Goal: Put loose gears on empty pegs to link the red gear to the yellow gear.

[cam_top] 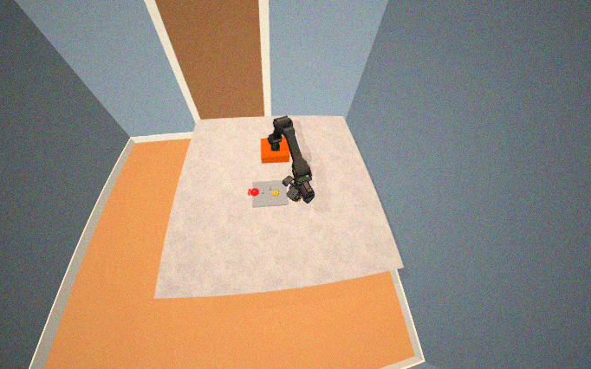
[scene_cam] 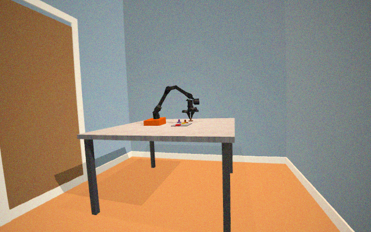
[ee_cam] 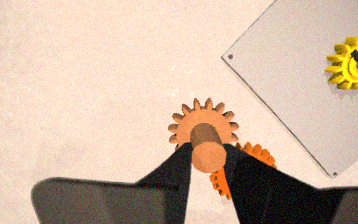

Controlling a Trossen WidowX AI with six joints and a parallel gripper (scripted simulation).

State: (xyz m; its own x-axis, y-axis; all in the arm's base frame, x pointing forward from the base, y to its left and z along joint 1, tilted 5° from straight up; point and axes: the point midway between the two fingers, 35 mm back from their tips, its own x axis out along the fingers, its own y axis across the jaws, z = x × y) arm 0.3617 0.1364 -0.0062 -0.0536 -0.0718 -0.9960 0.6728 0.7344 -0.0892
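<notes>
Right now the red gear is 250 mm to the right of my gripper tip, 40 mm behind it and 30 mm below it. Also, from my gripper tip: yellow gear 130 mm to the right, 40 mm behind, 30 mm below; then orange gear 70 mm behind, 30 mm below; then brown gear 10 mm below.
</notes>
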